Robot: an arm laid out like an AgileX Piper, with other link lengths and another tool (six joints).
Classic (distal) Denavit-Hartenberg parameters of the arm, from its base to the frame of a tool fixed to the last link. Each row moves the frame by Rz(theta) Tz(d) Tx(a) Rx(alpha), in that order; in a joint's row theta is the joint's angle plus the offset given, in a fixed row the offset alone. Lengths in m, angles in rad.
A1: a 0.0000  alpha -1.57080  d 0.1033  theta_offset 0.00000
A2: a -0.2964  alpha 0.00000  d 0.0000  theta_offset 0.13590
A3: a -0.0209  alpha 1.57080  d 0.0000  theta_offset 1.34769
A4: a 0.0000  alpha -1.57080  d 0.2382  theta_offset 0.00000
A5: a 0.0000  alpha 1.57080  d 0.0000  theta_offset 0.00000
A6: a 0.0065  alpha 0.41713  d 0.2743  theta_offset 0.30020
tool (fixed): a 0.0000  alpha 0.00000  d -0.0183  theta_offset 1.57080
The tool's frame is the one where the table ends.
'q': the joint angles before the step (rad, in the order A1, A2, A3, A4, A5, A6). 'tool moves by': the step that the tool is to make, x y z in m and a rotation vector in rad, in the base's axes. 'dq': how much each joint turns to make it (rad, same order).
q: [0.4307, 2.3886, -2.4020, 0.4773, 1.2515, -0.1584]
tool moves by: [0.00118, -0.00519, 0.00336, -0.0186, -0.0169, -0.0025]
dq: [0.0000, -0.0150, 0.0073, -0.0241, 0.0002, 0.0001]
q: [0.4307, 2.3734, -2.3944, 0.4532, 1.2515, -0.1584]
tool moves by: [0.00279, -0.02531, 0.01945, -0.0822, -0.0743, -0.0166]
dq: [0.0000, -0.0815, 0.0470, -0.1081, -0.0001, 0.0036]
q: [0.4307, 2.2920, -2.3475, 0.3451, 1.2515, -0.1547]
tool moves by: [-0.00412, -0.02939, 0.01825, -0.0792, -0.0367, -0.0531]
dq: [0.0000, -0.0930, 0.0710, -0.1086, 0.0096, 0.0459]
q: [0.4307, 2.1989, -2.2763, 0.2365, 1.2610, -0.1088]
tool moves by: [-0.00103, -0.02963, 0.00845, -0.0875, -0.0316, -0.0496]
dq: [0.0000, -0.0620, 0.0537, -0.1110, 0.0099, 0.0374]
